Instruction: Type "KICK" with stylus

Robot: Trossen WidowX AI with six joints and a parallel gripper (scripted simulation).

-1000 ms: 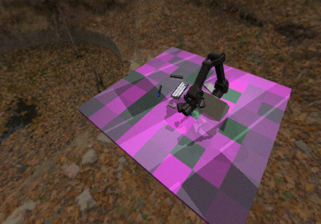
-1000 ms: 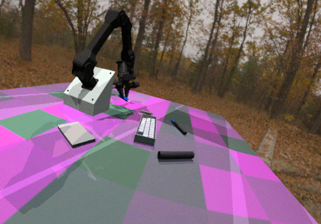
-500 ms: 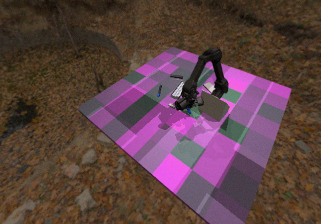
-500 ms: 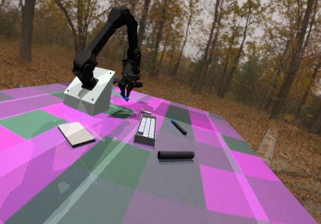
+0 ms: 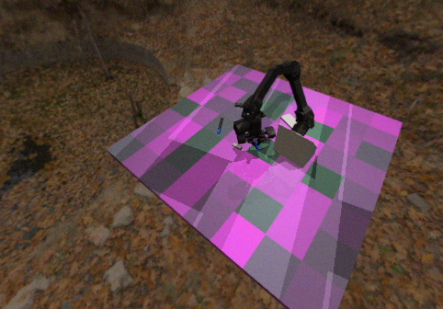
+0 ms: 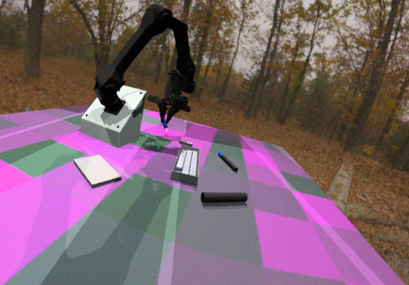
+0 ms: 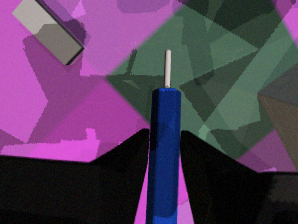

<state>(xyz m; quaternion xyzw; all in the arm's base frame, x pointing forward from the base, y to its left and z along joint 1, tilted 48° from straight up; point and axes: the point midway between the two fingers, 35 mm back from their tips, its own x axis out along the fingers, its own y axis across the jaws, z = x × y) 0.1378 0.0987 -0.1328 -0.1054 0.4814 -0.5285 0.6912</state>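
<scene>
The grey block lies 11 cm ahead of my gripper tip, 3 cm to the left of it and 6 cm below it. Round my gripper tip: flat tile 37 cm to the right, 7 cm below; blue stylus 1 cm ahead, 1 cm to the right, 1 cm below; blue pen 28 cm ahead, 1 cm to the right, 6 cm below.
</scene>
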